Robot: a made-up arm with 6 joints. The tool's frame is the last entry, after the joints. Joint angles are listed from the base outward. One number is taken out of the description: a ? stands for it. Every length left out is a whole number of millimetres.
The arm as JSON. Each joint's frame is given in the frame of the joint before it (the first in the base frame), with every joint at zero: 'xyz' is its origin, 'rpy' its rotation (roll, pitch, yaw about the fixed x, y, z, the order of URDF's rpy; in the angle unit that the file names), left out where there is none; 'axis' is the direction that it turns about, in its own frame. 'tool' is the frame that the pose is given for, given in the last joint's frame.
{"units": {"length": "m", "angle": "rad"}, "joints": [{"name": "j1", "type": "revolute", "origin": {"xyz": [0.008, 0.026, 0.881]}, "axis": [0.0, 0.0, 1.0]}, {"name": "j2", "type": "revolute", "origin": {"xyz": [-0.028, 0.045, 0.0]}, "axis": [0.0, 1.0, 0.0]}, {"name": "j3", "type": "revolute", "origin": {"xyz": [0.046, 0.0, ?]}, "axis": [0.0, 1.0, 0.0]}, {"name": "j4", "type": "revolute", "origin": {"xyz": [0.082, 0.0, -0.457]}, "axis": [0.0, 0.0, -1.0]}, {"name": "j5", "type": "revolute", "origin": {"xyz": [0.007, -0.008, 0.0]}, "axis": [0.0, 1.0, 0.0]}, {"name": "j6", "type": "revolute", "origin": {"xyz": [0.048, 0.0, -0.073]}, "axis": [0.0, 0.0, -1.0]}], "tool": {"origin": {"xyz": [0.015, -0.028, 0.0], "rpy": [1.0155, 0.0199, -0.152]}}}
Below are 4 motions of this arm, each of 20 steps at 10 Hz.
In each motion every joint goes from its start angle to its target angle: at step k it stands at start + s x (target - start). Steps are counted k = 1, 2, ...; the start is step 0. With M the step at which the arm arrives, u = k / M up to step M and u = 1 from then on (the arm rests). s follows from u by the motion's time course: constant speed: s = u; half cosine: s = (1 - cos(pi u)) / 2; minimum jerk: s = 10 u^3 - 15 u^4 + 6 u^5.
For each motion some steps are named. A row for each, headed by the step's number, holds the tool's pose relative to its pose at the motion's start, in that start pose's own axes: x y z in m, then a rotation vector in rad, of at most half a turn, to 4 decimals.
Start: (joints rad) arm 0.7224 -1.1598 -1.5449 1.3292 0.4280 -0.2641
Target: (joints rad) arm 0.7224 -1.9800 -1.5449 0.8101 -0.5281 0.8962
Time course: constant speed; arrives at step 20
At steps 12, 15, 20:
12: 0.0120 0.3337 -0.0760 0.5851 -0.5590 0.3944
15: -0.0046 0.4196 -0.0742 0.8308 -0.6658 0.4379
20: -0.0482 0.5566 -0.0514 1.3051 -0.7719 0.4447

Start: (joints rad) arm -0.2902 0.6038 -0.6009 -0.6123 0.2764 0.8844
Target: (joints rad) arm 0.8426 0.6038 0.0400 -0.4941 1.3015 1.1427
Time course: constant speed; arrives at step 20
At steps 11, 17, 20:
11: -0.1993 -0.0993 0.0713 -0.9005 0.4320 0.0305
17: -0.2181 -0.1396 0.1840 -1.4755 0.4623 0.2157
20: -0.2035 -0.1443 0.2434 -1.7627 0.4090 0.3491

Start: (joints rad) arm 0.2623 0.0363 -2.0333 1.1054 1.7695 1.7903
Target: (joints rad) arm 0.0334 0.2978 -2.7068 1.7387 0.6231 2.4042
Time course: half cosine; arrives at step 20
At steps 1, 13, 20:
1: -0.0011 0.0010 0.0004 0.0077 0.0021 -0.0059
13: -0.1090 0.1083 0.0997 0.6129 0.3171 -0.9004
20: -0.1300 0.1357 0.1591 0.6599 0.4665 -1.3019

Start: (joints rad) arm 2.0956 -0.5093 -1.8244 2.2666 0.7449 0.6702
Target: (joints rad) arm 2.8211 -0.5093 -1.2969 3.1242 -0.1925 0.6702
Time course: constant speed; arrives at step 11
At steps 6, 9, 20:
6: 0.1069 -0.0583 0.1553 0.3532 -0.9044 -0.0938
9: 0.1161 -0.0920 0.2705 0.3967 -1.4042 0.0080
20: 0.1005 -0.1084 0.3520 0.3703 -1.7323 0.1348

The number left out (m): 0.187
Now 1 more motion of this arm.
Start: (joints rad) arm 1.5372 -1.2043 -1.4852 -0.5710 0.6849 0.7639
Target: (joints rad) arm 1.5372 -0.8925 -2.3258 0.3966 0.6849 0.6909
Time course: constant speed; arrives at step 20
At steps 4, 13, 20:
4: 0.0391 0.0253 0.0074 0.1297 -0.1340 -0.0937
13: 0.1112 0.0873 0.0338 0.4760 -0.3883 -0.2891
20: 0.1517 0.1395 0.0635 0.7891 -0.5318 -0.4266

